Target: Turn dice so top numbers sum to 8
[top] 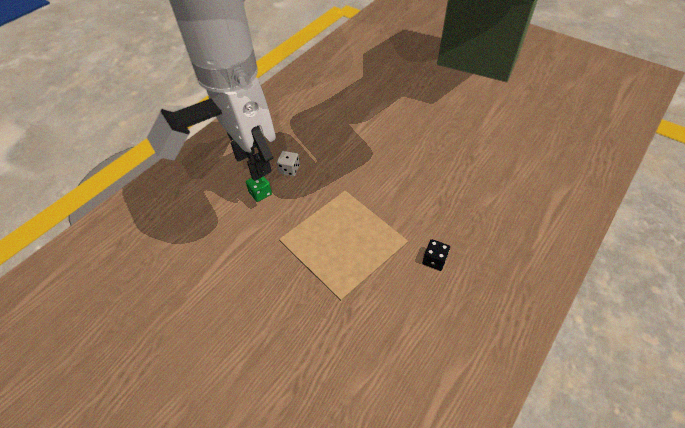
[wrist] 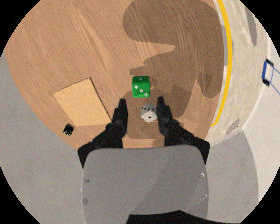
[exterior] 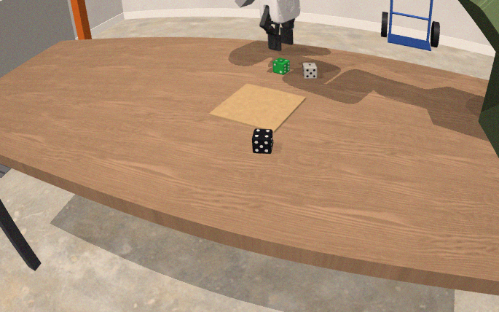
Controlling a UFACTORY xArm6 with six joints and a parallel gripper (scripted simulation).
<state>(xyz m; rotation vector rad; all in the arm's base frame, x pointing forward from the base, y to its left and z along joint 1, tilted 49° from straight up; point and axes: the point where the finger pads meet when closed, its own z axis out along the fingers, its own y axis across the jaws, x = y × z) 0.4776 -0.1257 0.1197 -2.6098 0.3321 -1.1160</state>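
My hand is 70 mm above the green die. Also, from my hand: tan mat: 170 mm to the left, 80 mm below, 30 mm behind; then white die: 70 mm below, 70 mm behind, 10 mm to the right; then black die: 290 mm to the left, 100 mm behind, 70 mm below.
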